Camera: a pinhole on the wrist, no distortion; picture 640 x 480 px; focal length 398.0 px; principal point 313.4 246.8 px. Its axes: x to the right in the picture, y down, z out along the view. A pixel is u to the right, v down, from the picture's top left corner.
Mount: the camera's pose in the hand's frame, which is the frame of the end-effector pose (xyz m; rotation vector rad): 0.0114 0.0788 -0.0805 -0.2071 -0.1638 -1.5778
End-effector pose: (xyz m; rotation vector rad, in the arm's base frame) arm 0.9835 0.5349 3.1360 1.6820 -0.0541 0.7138
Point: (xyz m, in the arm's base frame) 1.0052 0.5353 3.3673
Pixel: outside the picture
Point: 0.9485 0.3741 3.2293
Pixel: 299 141
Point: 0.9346 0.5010 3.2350
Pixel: 244 168
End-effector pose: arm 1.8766 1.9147 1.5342 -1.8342 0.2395 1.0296
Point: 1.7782 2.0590 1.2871
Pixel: 315 429
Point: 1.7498 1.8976 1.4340
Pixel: 241 183
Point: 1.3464 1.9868 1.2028
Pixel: 116 178
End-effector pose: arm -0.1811 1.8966 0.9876 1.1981 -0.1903 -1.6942
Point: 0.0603 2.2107 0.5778
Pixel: behind the camera
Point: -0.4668 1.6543 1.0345
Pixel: 527 392
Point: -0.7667 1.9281 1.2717
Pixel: 619 90
